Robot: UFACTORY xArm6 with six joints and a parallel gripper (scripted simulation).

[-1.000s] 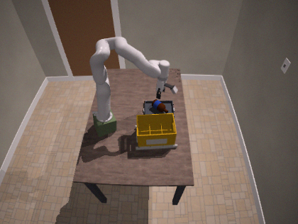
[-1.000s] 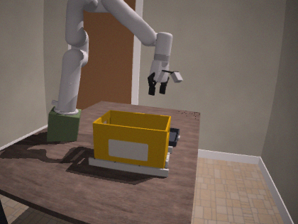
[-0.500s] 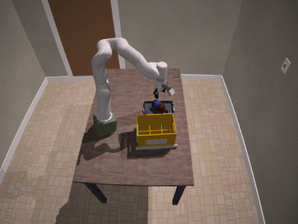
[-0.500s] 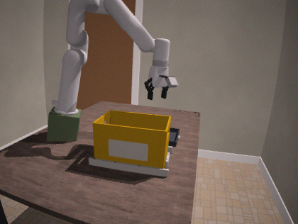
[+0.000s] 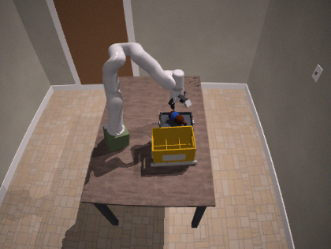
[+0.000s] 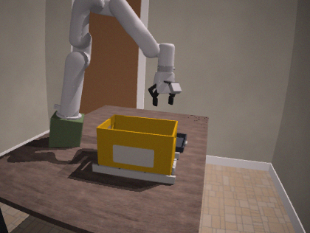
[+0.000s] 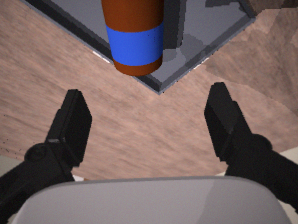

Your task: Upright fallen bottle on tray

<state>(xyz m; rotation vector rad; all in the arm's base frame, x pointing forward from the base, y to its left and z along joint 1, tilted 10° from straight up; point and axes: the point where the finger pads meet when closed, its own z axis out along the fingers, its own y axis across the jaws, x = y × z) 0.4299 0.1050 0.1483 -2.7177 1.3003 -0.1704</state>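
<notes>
Right now the bottle is 16 cm below my hand and 1 cm ahead of it. Round my hand: yellow crate: 27 cm to the right, 12 cm below, 6 cm behind; tray: 19 cm below.
</notes>
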